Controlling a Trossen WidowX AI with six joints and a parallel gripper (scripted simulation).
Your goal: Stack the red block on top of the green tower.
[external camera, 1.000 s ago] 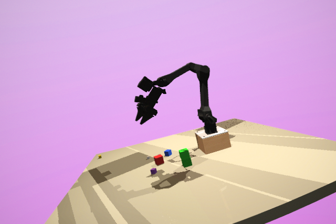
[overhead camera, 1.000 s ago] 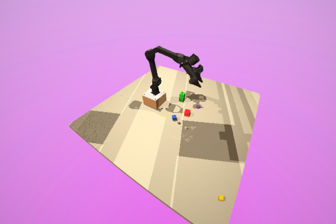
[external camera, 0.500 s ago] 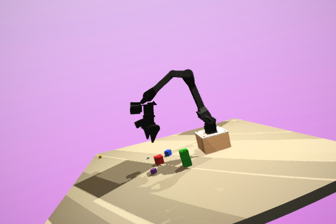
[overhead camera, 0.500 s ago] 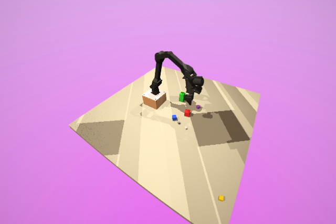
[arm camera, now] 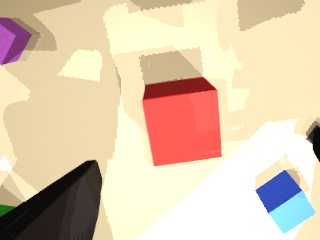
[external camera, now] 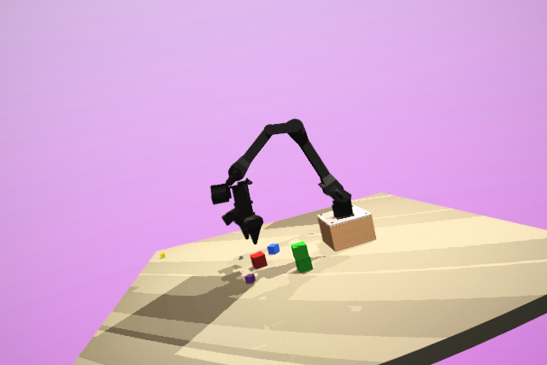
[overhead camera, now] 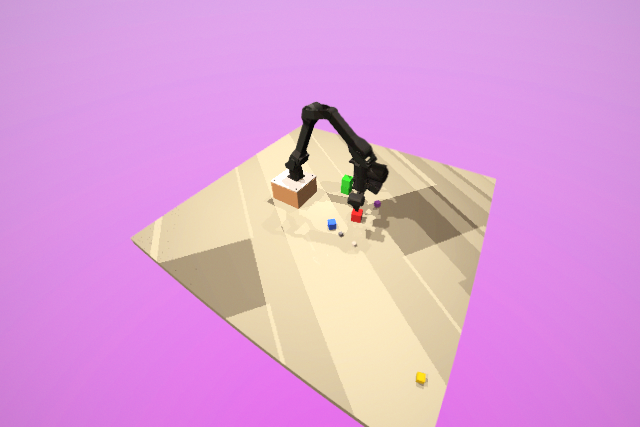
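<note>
Now: the red block 70 mm below my gripper tip and 10 mm behind it. The rest, counted from my gripper tip: yellow block: 500 mm ahead, 390 mm to the right, 80 mm below; purple block: 130 mm to the left, 80 mm below, 10 mm ahead; blue block: 110 mm to the right, 80 mm below, 60 mm behind.
</note>
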